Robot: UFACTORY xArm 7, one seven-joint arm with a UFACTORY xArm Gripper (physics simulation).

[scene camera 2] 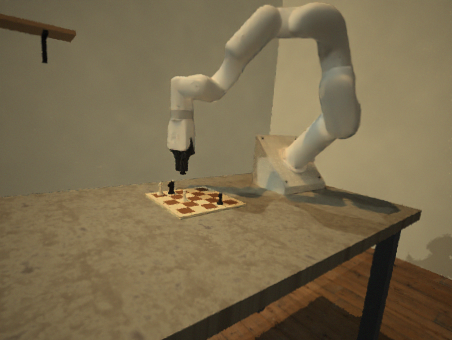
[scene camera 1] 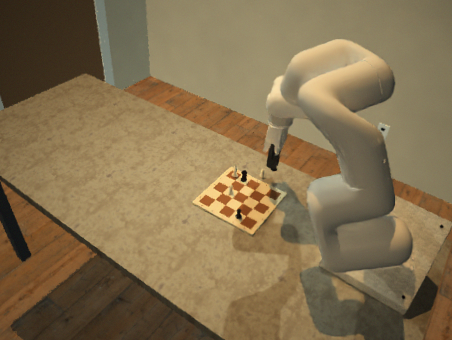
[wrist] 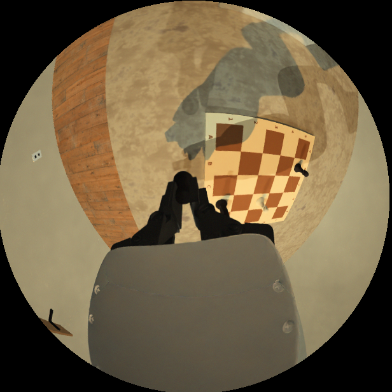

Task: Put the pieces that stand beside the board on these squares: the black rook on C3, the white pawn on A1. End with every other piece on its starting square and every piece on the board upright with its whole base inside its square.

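Frame: origin at the arm's base, x right, y ahead, z up, level; metres.
Where they show: gripper, fingertip midpoint: (scene camera 2: 181, 170) (scene camera 1: 272, 165); arm's base, link origin: (scene camera 2: 292, 160).
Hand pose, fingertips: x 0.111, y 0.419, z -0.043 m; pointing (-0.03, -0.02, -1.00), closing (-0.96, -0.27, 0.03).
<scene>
Things, the pixels of their top centre, and the offset from my fingertips.
- board, top centre: (scene camera 2: 194, 198) (scene camera 1: 240, 197) dx -0.140, dy +0.016, dz -0.056 m
- white pawn, top centre: (scene camera 1: 263, 169) dx -0.001, dy +0.031, dz -0.030 m
- small black piece, top centre: (scene camera 2: 220, 193) (scene camera 1: 239, 209) dx -0.209, dy -0.031, dz -0.025 m
My gripper (scene camera 1: 272, 163) (scene camera 2: 182, 166) (wrist: 185, 190) is shut on the black rook (wrist: 183, 181) and holds it above the table beside the board's rank-1 edge. The rook is hard to tell from the black fingers in the scene views. The board (scene camera 1: 225, 217) (scene camera 2: 181, 216) (wrist: 265, 125) lies flat. C3 (wrist: 263, 184) and A1 (wrist: 229, 137) are empty. The white pawn (scene camera 1: 262, 174) stands on the table beside the board; I cannot make it out in the wrist view.
On the board, a black piece (scene camera 1: 244, 176) (scene camera 2: 171, 187) (wrist: 221, 204) stands on D1, a white piece (scene camera 1: 235, 172) (scene camera 2: 160, 188) on E1, another white piece (scene camera 1: 231, 190) (scene camera 2: 185, 196) (wrist: 263, 203) on D3, and a small black piece (scene camera 1: 239, 214) (scene camera 2: 220, 199) (wrist: 301, 169) on B5.
</scene>
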